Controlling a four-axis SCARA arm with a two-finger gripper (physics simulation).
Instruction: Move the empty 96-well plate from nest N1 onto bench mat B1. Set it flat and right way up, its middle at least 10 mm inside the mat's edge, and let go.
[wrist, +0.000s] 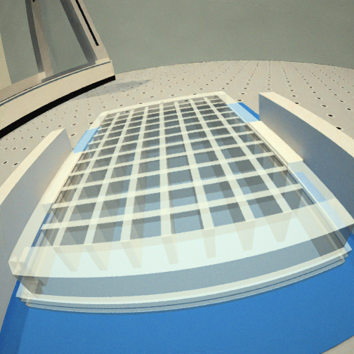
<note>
In view: my gripper (162, 124), a clear 96-well plate (187, 202) and a blue bench mat (310, 309).
</note>
